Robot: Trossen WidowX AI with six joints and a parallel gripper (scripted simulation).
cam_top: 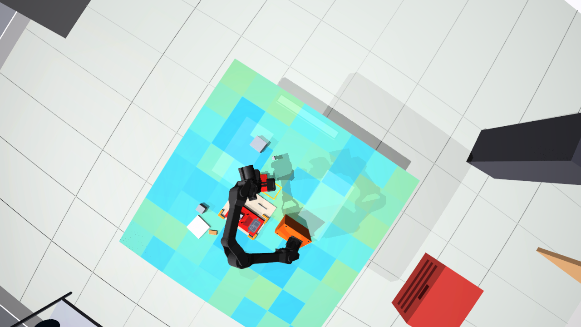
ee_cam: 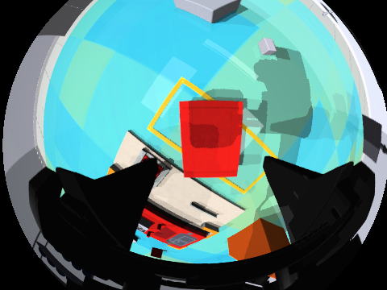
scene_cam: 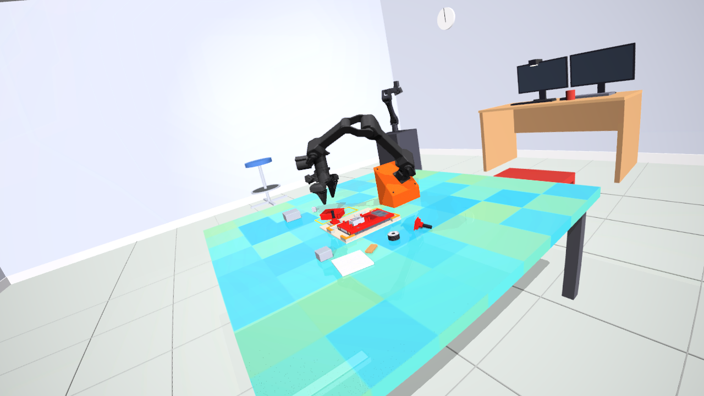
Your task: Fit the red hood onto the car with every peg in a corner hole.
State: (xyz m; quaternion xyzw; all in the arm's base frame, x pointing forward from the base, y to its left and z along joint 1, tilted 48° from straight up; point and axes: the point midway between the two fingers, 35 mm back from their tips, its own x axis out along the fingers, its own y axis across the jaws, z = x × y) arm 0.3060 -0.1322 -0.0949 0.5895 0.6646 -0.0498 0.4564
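Now: the red hood 60 mm below my gripper tip. Round my gripper tip: black wheel 400 mm to the left, 70 mm below, 20 mm ahead; then wooden chip 390 mm to the left, 110 mm ahead, 70 mm below; then beige jig 190 mm to the left, 60 mm below.
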